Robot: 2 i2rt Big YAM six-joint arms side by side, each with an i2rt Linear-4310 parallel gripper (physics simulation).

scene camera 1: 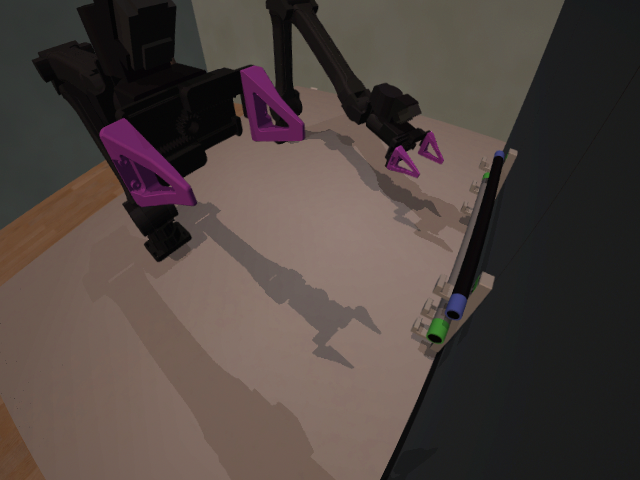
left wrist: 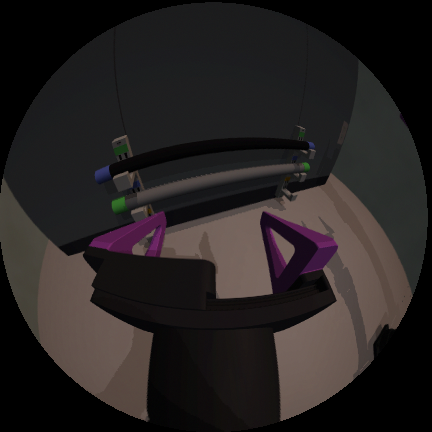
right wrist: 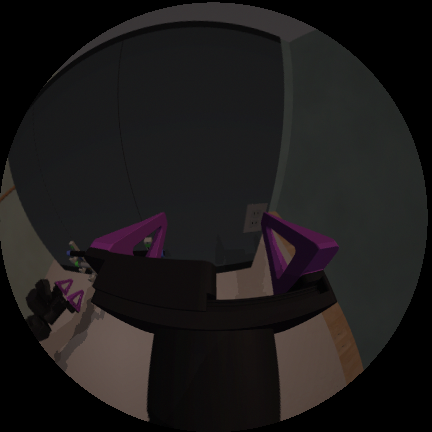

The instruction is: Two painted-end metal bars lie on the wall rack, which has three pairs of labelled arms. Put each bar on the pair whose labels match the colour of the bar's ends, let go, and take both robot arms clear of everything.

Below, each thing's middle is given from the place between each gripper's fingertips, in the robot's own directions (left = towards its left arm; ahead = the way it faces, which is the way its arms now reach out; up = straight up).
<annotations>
Right now my left hand is 13 cm short of the black blue-ended bar [scene camera 1: 457, 302], 11 cm to the left of it and 1 cm below it. From my left hand the other things lie so: rack upright [left wrist: 124, 180]: 15 cm ahead, 9 cm to the left, 7 cm below; grey green-ended bar [scene camera 1: 454, 274]: 13 cm ahead, 12 cm to the right, 6 cm below.
The black blue-ended bar lies 380 mm to the left of my right hand, 270 mm below it and 220 mm ahead of it. The rest, counted from my right hand: rack upright 580 mm to the left, 350 mm below, 240 mm ahead; grey green-ended bar 370 mm to the left, 340 mm below, 220 mm ahead.
</annotations>
